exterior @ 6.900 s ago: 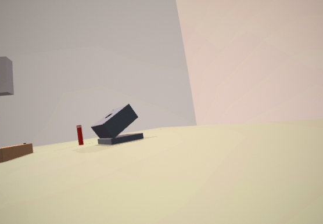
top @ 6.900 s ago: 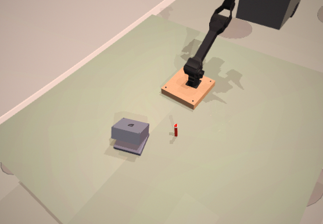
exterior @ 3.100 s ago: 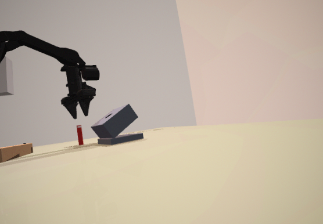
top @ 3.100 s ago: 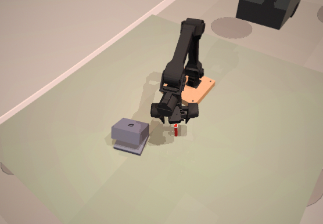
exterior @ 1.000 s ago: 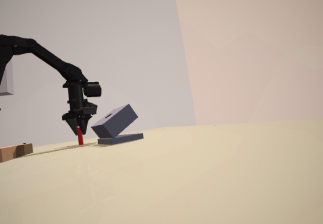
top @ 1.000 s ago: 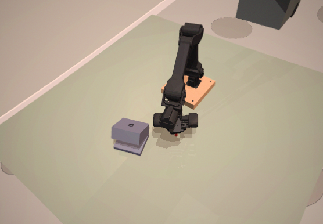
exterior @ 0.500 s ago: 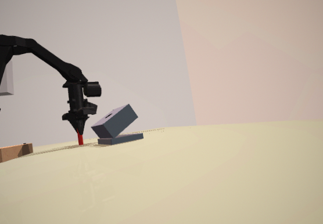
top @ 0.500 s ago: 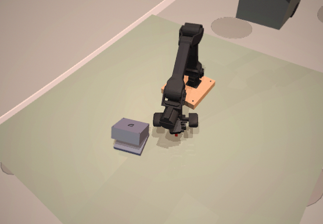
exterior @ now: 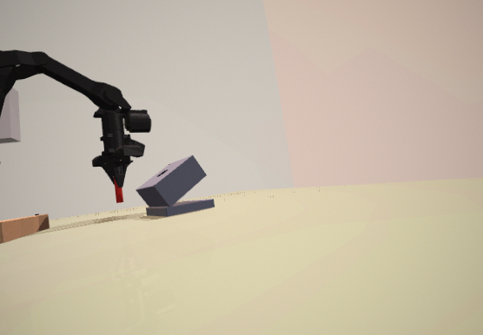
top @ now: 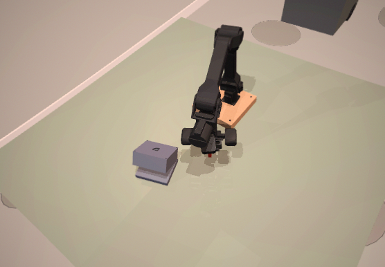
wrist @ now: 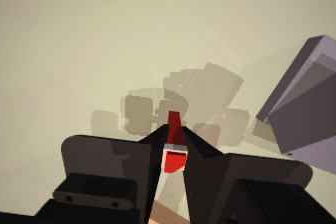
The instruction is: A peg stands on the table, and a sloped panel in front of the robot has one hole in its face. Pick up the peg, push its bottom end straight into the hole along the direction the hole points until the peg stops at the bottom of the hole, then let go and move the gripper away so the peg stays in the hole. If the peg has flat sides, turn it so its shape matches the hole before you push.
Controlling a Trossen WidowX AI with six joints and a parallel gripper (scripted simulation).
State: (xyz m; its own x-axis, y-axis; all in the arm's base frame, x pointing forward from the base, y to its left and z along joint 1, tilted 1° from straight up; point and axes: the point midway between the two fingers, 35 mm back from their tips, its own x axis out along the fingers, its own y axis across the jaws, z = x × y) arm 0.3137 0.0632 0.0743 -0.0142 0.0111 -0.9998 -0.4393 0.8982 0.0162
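My gripper tip is now 11 cm short of the grey sloped panel, 17 cm to the left of it and 1 cm above it. From my gripper tip the other things lie so: grey base plate 12 cm ahead, 17 cm to the right, 7 cm below; then red peg 2 cm above.
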